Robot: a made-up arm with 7 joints. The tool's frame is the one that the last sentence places.
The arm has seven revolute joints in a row. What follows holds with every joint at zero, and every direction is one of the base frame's. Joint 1 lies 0.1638 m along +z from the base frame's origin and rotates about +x. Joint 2 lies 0.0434 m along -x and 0.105 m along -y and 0.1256 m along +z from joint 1 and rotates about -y. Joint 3 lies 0.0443 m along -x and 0.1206 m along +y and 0.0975 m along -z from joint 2 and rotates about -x. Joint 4 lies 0.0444 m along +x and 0.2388 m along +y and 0.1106 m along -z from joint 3 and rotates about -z. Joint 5 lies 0.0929 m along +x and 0.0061 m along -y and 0.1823 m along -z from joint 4 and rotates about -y. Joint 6 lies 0.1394 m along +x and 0.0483 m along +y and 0.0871 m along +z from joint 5 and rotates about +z. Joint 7 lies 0.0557 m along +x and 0.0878 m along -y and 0.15 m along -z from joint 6 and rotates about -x. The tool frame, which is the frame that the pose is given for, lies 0.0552 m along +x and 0.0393 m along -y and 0.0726 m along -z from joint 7; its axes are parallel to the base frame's.
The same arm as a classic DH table. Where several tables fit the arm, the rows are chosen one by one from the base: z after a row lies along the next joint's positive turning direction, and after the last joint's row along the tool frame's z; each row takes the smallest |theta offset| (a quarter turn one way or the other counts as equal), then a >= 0, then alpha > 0; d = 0 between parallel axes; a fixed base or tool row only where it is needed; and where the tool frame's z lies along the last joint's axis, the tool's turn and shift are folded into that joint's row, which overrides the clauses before.
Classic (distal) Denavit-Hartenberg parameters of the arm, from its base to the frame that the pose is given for. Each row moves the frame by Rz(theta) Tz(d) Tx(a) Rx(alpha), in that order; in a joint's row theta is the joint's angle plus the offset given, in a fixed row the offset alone. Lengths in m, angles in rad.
base (fixed): theta0 1.5708  d 0.1638  a 0  alpha 1.5708
joint 1: theta0 1.5708  d -0.0434  a 0.1256  alpha -1.5708
joint 2: theta0 0  d -0.0156  a -0.0975  alpha -1.5708
joint 3: theta0 1.5708  d -0.0001  a 0.2388  alpha -1.5708
joint 4: theta0 1.5708  d 0.2929  a 0.0929  alpha -1.5708
joint 5: theta0 0  d -0.0422  a 0.1394  alpha -1.5708
joint 6: theta0 -1.5708  d -0.0629  a 0.0878  alpha 1.5708
joint 7: theta0 0  d -0.1109  a 0.0393  alpha -1.5708
tool (fixed): theta0 1.5708  d -0.0726  a 0  alpha 0

